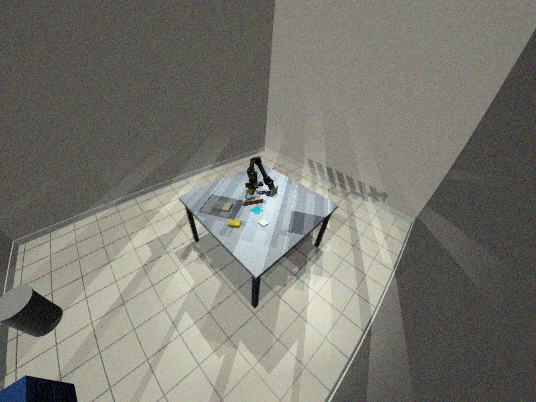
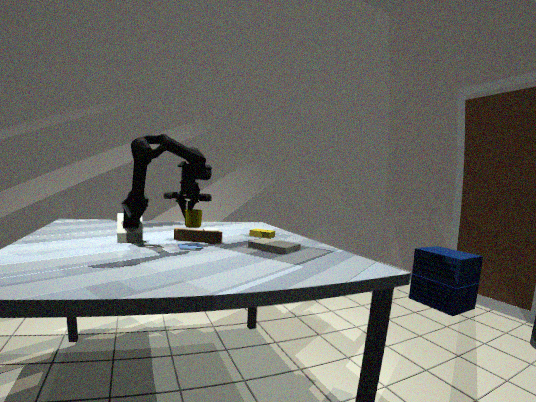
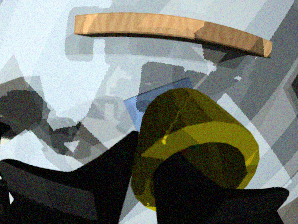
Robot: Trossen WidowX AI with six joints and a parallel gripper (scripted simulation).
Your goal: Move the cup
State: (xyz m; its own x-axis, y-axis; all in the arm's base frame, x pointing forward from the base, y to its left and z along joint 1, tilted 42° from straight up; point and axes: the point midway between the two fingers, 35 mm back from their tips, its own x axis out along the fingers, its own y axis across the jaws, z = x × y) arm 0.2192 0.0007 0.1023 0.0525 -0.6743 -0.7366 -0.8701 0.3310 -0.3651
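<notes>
Right now my gripper tip is 160 mm to the right of the cyan pad, 120 mm above it and 110 mm short of it. Also, from my gripper tip: wooden bar (90 mm below, 60 mm to the left, 60 mm ahead); then yellow cup (20 mm to the right, 20 mm ahead); then blue pad (120 mm below, 40 mm to the right, 10 mm ahead).
</notes>
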